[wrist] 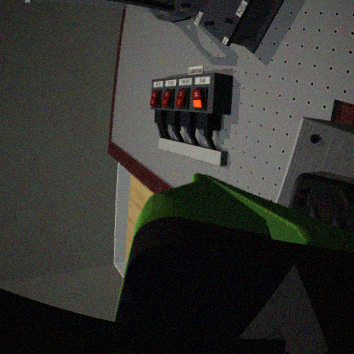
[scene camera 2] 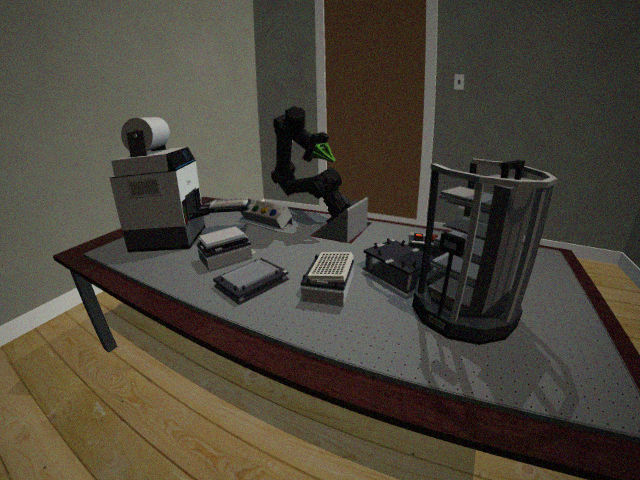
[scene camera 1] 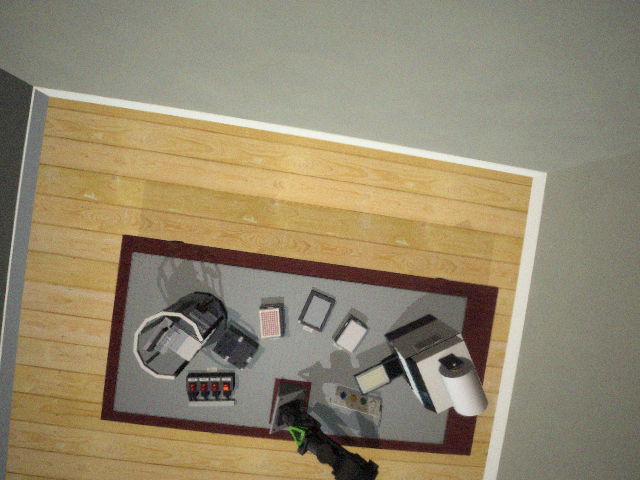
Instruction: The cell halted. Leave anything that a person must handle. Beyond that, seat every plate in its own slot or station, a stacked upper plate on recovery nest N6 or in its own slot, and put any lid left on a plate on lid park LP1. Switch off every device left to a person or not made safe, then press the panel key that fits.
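Frame: origin at the arm's base, x ahead, y left, z up, level; millimetres.
Seen in the pictures: gripper, between the fingertips: (wrist: 197, 187) (scene camera 2: 334, 161) (scene camera 1: 289, 427); arm's base, origin of its link: (wrist: 340, 222) (scene camera 2: 344, 213) (scene camera 1: 287, 411).
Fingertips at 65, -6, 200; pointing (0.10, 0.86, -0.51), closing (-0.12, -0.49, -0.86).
Observation:
Offsets run from my fingertips to a thing's top centre, as dx, dy, dz.
My gripper (scene camera 1: 295, 432) (scene camera 2: 321, 150) (wrist: 197, 187) is shut and empty, raised above the table's edge near the arm base (scene camera 1: 287, 402). The wrist view looks down on the switch bank @[-46, +366, -208] (wrist: 191, 102) (scene camera 1: 210, 387) (scene camera 2: 417, 237). It has four red rockers, and the rightmost rocker @[+0, +298, -209] (wrist: 197, 98) glows bright orange while the others are dim. A white well plate @[+328, +152, -184] (scene camera 1: 271, 320) (scene camera 2: 330, 264) sits on the shaker. A plate with a pale top @[+329, -218, -179] (scene camera 1: 350, 332) (scene camera 2: 223, 237) sits on a station. Another plate @[+172, -334, -124] (scene camera 1: 372, 378) (scene camera 2: 227, 205) lies on the tray of the big white device (scene camera 1: 433, 361) (scene camera 2: 154, 201).
The lid park frame @[+401, -48, -228] (scene camera 1: 316, 309) (scene camera 2: 250, 276) lies between the two stations. A dark nest block @[+179, +283, -186] (scene camera 1: 236, 346) (scene camera 2: 392, 258) stands beside the round plate carousel @[+275, +474, +84] (scene camera 1: 175, 335) (scene camera 2: 486, 248). The key panel @[+14, -304, -178] (scene camera 1: 356, 400) (scene camera 2: 266, 210) with coloured buttons is right of the arm base.

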